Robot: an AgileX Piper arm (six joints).
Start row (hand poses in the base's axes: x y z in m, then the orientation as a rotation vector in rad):
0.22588 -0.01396 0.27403 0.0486 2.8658 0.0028
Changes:
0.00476 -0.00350 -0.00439 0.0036 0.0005 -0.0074
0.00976 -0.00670 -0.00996 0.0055 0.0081 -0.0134
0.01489 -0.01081 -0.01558 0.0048 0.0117 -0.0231
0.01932 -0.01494 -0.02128 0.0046 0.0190 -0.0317
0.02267 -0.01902 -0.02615 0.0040 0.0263 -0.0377
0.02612 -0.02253 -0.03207 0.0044 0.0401 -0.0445
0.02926 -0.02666 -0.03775 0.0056 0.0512 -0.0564
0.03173 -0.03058 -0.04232 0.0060 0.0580 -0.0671
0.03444 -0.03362 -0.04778 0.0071 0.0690 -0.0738
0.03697 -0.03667 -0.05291 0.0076 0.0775 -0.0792
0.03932 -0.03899 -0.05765 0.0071 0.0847 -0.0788
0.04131 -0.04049 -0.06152 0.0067 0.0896 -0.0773
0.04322 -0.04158 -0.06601 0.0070 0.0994 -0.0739
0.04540 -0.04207 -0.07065 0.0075 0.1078 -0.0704
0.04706 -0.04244 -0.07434 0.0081 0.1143 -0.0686
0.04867 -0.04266 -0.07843 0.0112 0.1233 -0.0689
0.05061 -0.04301 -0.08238 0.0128 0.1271 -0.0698
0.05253 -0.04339 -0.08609 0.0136 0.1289 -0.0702
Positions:
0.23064 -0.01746 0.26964 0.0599 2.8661 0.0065
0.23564 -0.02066 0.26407 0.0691 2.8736 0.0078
0.24077 -0.02477 0.25845 0.0829 2.8768 0.0048
0.24520 -0.02890 0.25275 0.0955 2.8837 0.0026
0.24855 -0.03298 0.24788 0.1042 2.8907 0.0004
0.25200 -0.03649 0.24196 0.1146 2.9041 -0.0007
0.25514 -0.04062 0.23628 0.1325 2.9145 -0.0016
0.25761 -0.04454 0.23171 0.1484 2.9206 -0.0034
0.26032 -0.04758 0.22625 0.1588 2.9311 -0.0034
0.26285 -0.05063 0.22112 0.1672 2.9392 -0.0040
0.26520 -0.05295 0.21638 0.1669 2.9464 -0.0048
0.26719 -0.05445 0.21251 0.1648 2.9514 -0.0053
0.26910 -0.05554 0.20802 0.1604 2.9615 -0.0044
0.27128 -0.05603 0.20338 0.1557 2.9701 -0.0032
0.27294 -0.05640 0.19969 0.1534 2.9768 -0.0021
0.27455 -0.05662 0.19560 0.1549 2.9857 0.0022
0.27649 -0.05697 0.19165 0.1568 2.9895 0.0043
0.27841 -0.05735 0.18794 0.1576 2.9913 0.0054

